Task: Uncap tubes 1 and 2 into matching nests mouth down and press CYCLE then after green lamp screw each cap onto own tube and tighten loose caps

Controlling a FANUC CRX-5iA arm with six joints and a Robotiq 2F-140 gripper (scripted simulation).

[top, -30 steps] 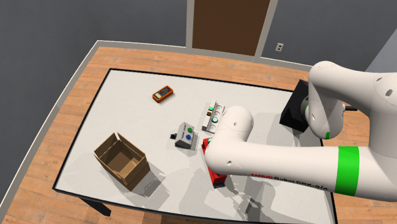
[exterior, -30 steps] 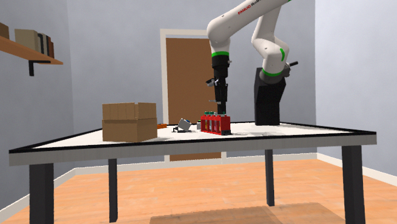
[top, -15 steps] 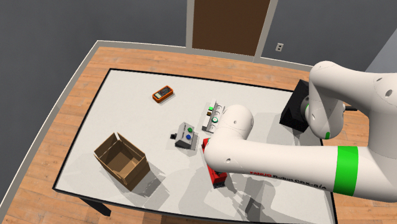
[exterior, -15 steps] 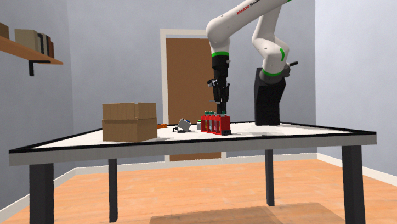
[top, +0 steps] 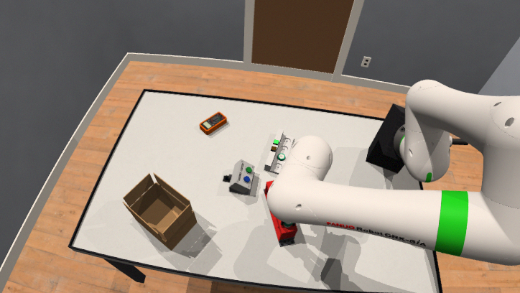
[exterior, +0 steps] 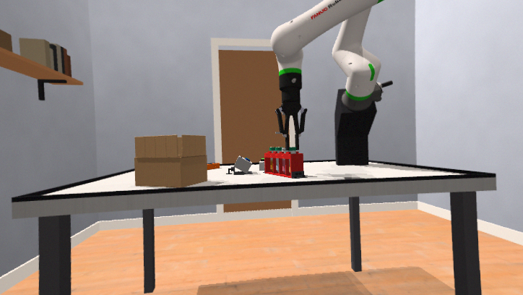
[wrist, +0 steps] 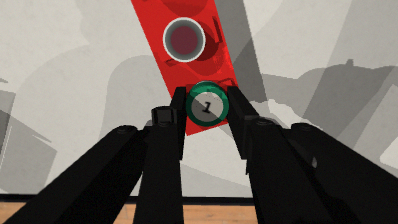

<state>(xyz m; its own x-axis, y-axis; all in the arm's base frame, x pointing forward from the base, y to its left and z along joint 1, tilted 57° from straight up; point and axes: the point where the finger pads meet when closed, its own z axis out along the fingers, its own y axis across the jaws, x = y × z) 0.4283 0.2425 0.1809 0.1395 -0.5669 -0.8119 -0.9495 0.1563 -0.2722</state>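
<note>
The cap 1 is 3 cm below my hand. The rest, counted from my hand: blue key: 19 cm ahead, 16 cm to the right, 7 cm below; then cap 3: 5 cm ahead, 9 cm to the right, 3 cm below; then cap 4: 7 cm ahead, 14 cm to the right, 3 cm below.
</note>
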